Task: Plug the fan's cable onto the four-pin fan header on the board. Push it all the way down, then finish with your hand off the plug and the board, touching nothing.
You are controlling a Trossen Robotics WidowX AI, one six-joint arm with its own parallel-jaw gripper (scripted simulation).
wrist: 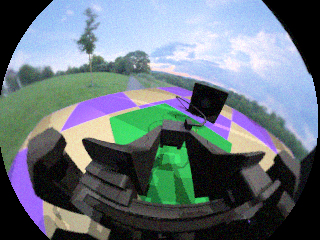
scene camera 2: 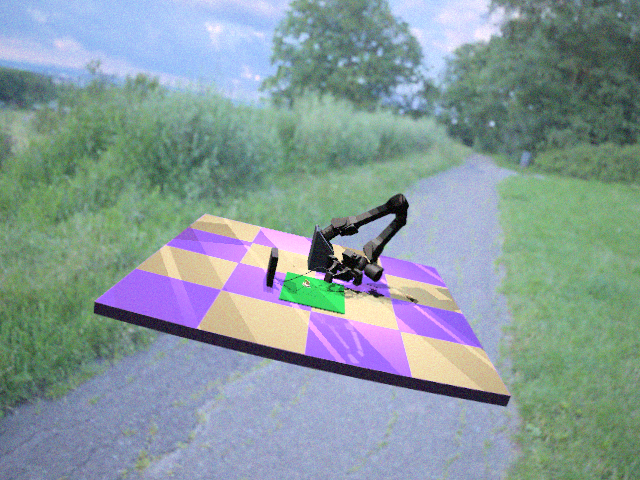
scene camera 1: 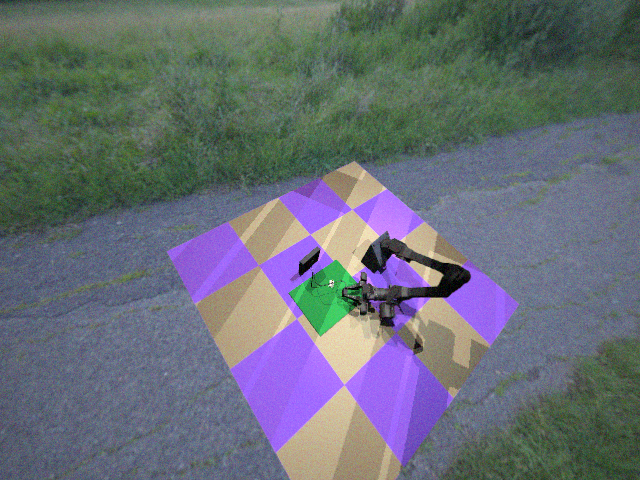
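Note:
My gripper point(scene camera 2: 328, 275) is there for me to see, and the wrist view shows it too point(wrist: 173, 129). With it I see a dark plug point(wrist: 173, 134) and a black fan point(wrist: 209, 101). A green board point(scene camera 1: 323, 306) is also in sight, and I find the board again in the wrist view point(wrist: 170, 182) and in scene camera 2 point(scene camera 2: 321, 295).

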